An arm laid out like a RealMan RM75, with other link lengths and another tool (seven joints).
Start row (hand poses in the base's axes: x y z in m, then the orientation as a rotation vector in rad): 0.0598 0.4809 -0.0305 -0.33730 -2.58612 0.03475
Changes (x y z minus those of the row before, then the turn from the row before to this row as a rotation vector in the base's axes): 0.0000 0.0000 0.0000 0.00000 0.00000 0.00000; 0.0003 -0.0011 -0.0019 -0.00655 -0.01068 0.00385; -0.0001 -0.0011 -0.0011 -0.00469 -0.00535 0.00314; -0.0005 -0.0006 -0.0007 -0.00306 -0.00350 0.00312; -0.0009 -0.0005 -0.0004 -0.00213 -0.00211 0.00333; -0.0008 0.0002 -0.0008 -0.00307 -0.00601 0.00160; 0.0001 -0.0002 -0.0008 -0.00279 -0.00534 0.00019; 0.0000 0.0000 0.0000 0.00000 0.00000 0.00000; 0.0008 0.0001 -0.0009 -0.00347 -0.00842 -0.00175; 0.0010 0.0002 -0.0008 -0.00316 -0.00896 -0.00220; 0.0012 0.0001 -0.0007 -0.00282 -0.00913 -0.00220; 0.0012 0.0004 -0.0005 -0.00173 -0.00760 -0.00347; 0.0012 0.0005 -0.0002 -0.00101 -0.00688 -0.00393; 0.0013 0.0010 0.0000 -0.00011 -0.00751 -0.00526; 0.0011 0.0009 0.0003 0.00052 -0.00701 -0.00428; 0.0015 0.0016 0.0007 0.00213 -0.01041 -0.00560; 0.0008 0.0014 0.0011 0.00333 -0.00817 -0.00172
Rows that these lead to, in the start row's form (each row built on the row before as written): 0.0598 0.4809 -0.0305 -0.33730 -2.58612 0.03475; 0.0601 0.4798 -0.0324 -0.33579 -2.59778 0.04291; 0.0600 0.4787 -0.0335 -0.33396 -2.60391 0.04927; 0.0595 0.4781 -0.0342 -0.33137 -2.60810 0.05380; 0.0586 0.4776 -0.0346 -0.32802 -2.61090 0.05741; 0.0578 0.4778 -0.0354 -0.32768 -2.61729 0.06108; 0.0579 0.4776 -0.0362 -0.32900 -2.62275 0.06401; 0.0579 0.4776 -0.0362 -0.32900 -2.62275 0.06401; 0.0587 0.4777 -0.0371 -0.33346 -2.63093 0.06673; 0.0597 0.4779 -0.0379 -0.33848 -2.63954 0.06882; 0.0609 0.4780 -0.0386 -0.34343 -2.64830 0.07045; 0.0621 0.4784 -0.0391 -0.34953 -2.65524 0.07046; 0.0633 0.4789 -0.0393 -0.35593 -2.66133 0.06948; 0.0646 0.4799 -0.0393 -0.36390 -2.66771 0.06678; 0.0657 0.4808 -0.0390 -0.37033 -2.67374 0.06361; 0.0672 0.4824 -0.0383 -0.37846 -2.68273 0.05728; 0.0680 0.4838 -0.0372 -0.38076 -2.69020 0.05086
